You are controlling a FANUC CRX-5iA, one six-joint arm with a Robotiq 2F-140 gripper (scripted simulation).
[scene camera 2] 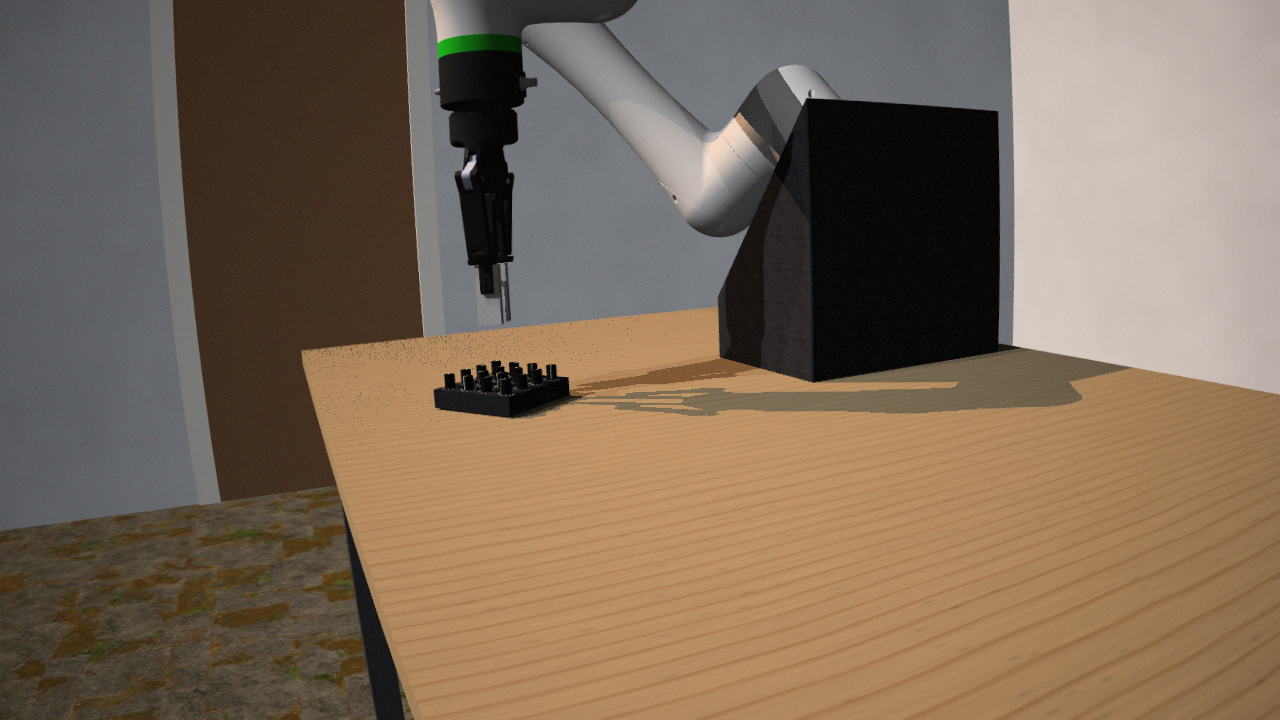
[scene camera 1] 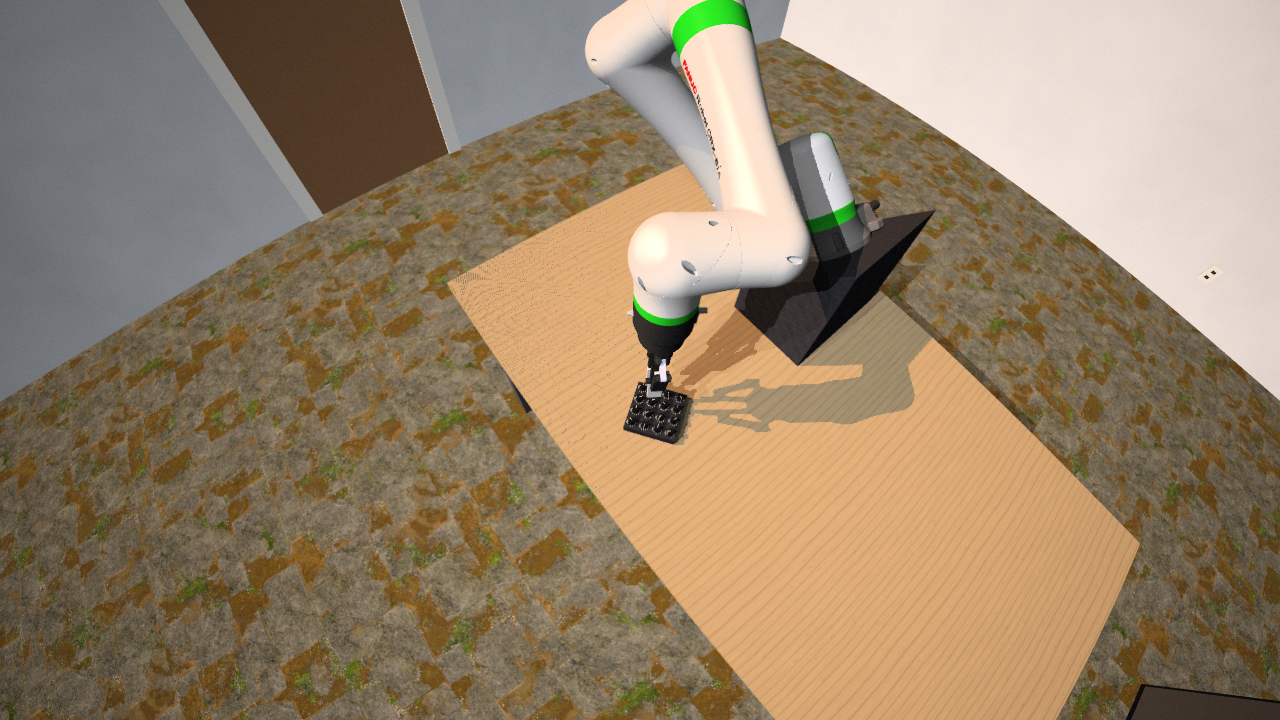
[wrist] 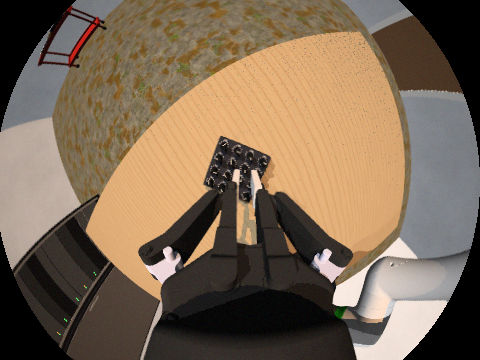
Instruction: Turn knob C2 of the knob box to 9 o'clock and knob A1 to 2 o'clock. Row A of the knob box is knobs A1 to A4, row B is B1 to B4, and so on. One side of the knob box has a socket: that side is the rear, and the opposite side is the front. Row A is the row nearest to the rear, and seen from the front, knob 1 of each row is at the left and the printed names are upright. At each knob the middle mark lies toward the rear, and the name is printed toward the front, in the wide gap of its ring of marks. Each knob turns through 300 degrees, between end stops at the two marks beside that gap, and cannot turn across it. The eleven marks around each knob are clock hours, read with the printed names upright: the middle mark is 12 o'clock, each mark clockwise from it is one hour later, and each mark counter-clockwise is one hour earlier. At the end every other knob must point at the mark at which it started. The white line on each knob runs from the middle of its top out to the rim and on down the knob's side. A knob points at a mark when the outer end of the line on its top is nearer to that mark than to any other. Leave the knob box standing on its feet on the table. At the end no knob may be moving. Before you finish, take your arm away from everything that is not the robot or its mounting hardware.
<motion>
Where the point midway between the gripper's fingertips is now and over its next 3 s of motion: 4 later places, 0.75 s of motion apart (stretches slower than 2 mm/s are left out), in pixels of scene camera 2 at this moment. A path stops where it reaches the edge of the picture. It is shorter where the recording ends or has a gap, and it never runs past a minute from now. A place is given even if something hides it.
My gripper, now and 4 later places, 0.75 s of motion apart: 495,322; 496,333; 498,356; 498,361; 499,372
</motion>
